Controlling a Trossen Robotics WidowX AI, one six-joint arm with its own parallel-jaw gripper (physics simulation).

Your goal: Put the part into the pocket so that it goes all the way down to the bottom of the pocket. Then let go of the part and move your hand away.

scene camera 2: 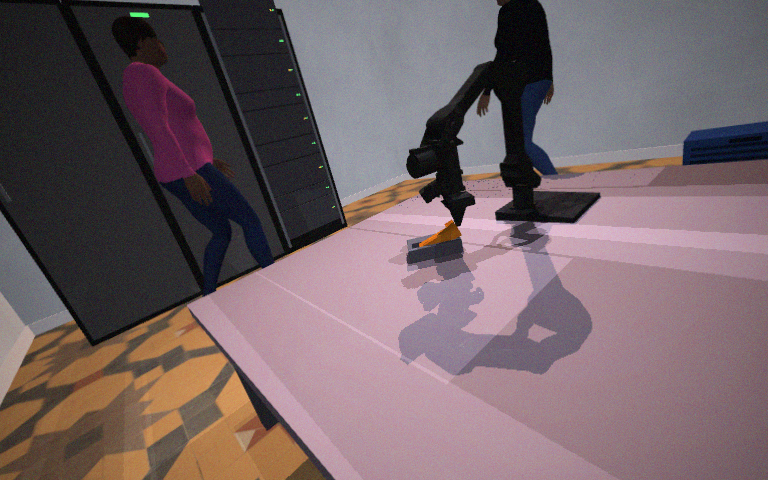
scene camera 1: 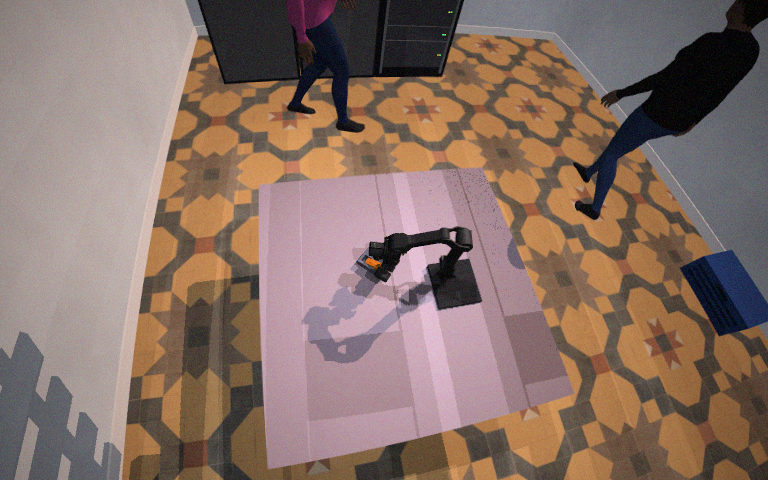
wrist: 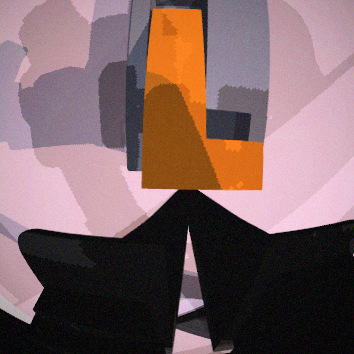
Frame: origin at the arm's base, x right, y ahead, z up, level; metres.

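Seen in the pictures: gripper, between the fingertips: [scene camera 2: 458, 226] [scene camera 1: 388, 269] [wrist: 186, 195]; arm's base, origin of its link: [scene camera 2: 523, 205] [scene camera 1: 444, 273].
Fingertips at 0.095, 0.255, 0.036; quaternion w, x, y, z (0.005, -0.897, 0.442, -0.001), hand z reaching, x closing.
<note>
Offsets run from my fingertips to a thing's top centre, as dx, dy, dz. Level surfaces: height alone.
The orange L-shaped part {+0.049, +0.027, +0.010} [scene camera 1: 372, 263] [scene camera 2: 442, 234] [wrist: 175, 115] lies tilted in the pocket of the grey block {+0.064, +0.037, -0.024} [scene camera 2: 436, 253] [wrist: 239, 50]. Its long leg's far end is low in the pocket. Its end with the short leg is raised above the block's top, and a dark stretch of the pocket shows beside it in the wrist view. My gripper [scene camera 2: 459, 223] [wrist: 186, 195] is shut and empty, with its tips right at the raised end of the part. Whether they touch it I cannot tell.
The arm's black base plate [scene camera 1: 457, 288] [scene camera 2: 549, 206] stands on the pink table {dz -0.060} [scene camera 1: 351, 390] [scene camera 2: 351, 339], to the right of the block. Two people, dark cabinets [scene camera 1: 260, 45] [scene camera 2: 50, 169] and a blue box [scene camera 1: 727, 291] [scene camera 2: 730, 144] are beyond the table.
</note>
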